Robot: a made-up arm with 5 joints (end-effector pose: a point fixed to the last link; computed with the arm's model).
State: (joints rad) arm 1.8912 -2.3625 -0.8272 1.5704 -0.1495
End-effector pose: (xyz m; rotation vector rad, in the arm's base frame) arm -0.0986 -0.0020 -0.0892 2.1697 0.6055 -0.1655
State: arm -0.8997 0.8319 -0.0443 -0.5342 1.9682
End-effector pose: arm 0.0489 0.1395 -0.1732 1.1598 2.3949 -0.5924
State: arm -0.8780 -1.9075 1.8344 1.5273 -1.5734
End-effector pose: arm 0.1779 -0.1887 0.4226 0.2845 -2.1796 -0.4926
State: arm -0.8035 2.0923 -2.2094 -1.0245 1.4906
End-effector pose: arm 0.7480 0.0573 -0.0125 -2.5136 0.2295 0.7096
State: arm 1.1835 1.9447 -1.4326 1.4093 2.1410
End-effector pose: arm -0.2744 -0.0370 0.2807 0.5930 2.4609 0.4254
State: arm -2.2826 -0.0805 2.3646 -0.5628 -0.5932
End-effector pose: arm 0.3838 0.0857 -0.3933 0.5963 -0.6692 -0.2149
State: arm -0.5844 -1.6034 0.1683 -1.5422 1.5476
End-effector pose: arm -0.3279 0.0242 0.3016 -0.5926 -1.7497 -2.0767
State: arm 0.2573 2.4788 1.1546 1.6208 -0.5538
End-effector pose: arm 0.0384 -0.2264 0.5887 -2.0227 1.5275 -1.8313
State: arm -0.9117 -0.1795 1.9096 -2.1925 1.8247
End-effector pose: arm 0.3013 0.4923 0.1808 0.4135 0.3311 2.3492
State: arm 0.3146 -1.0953 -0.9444 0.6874 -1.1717
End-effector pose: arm -0.0339 0.1039 0.2305 -0.4619 -0.6377 1.6513
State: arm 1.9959 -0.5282 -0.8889 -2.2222 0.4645
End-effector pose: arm -0.0030 0.3947 -0.0720 1.1388 -0.1209 1.3765
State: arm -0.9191 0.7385 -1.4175 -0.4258 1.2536
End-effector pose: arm 0.0701 0.3755 0.2130 -1.2466 -2.3178 0.9279
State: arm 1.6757 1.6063 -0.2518 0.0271 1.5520
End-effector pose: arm 0.0692 0.0162 0.2463 1.5814 0.1206 0.2491
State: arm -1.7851 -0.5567 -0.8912 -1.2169 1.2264
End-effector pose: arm 0.0634 0.2030 0.3863 -0.9333 -2.0191 0.3545
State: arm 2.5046 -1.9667 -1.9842 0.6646 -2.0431
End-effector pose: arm -0.1148 -0.0841 -0.1614 -2.4560 -0.6566 1.1088
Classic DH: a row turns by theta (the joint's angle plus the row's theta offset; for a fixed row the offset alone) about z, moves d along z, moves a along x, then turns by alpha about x. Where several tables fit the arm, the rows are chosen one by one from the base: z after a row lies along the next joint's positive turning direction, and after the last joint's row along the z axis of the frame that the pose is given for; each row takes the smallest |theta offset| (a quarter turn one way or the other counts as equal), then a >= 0, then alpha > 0; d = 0 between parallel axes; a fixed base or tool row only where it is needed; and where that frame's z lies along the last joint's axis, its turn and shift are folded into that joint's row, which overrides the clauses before.
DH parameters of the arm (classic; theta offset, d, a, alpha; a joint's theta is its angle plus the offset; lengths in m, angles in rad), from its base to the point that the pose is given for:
base (fixed): 0 0.073 0 1.5708
joint 1: 0 0.041 0.091 1.5708
joint 2: 0 -0.281 0.004 -1.5708
joint 3: -1.5708 -0.234 0.118 1.5708
joint 4: 0 -0.06 0.102 1.5708
joint 5: -1.5708 -0.155 0.156 1.5708
tool (fixed): 0 -0.033 0 0

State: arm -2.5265 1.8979 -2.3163 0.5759 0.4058
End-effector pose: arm 0.0145 0.2145 -0.2526 -0.4154 -1.1718 1.5201
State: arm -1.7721 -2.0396 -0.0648 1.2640 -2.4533
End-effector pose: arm 0.3296 -0.1648 0.0876 2.1255 -1.6515 -0.2093
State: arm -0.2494 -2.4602 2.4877 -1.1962 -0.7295
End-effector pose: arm 0.1108 -0.1880 0.6808 -2.2664 -0.0249 -0.0071
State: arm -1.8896 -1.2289 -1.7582 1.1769 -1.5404
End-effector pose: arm 0.2019 0.0626 0.1214 2.1604 1.0089 1.6214
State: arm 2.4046 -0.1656 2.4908 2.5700 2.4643
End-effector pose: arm -0.1308 0.2257 0.0001 2.2666 -0.8125 1.4145
